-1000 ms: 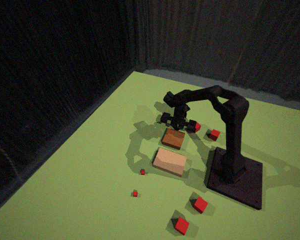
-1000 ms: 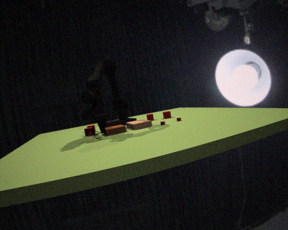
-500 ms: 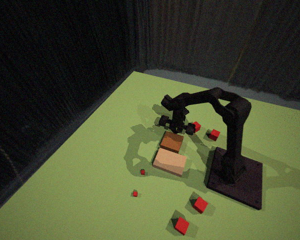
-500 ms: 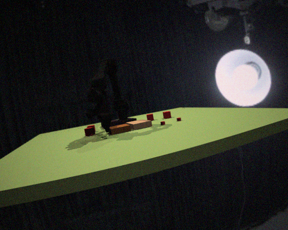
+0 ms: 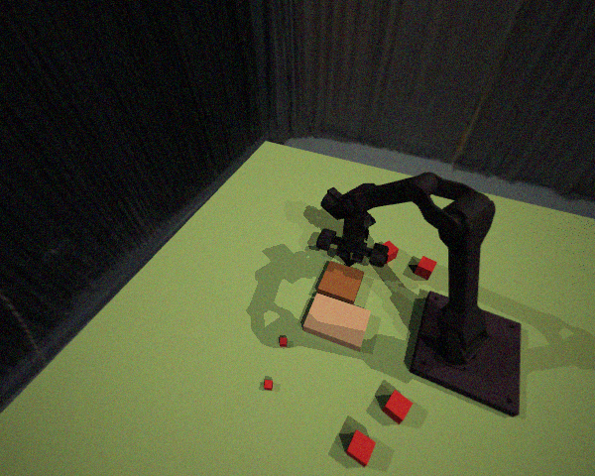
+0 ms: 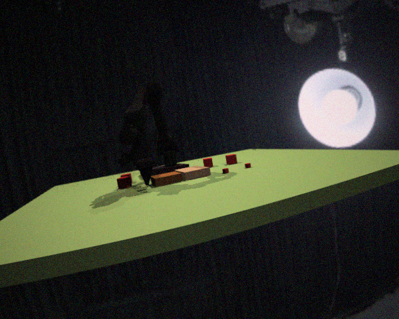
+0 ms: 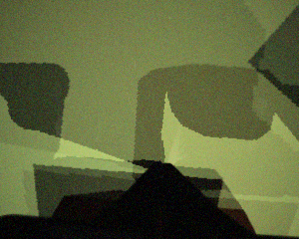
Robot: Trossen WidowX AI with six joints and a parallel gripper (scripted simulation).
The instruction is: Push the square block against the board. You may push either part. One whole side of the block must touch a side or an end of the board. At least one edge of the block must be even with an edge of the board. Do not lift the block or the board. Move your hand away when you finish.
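My gripper tip is now 70 mm to the right of the square block and 10 mm below it. Also, from my gripper tip: board (180 mm to the left, 20 mm behind, 10 mm above).
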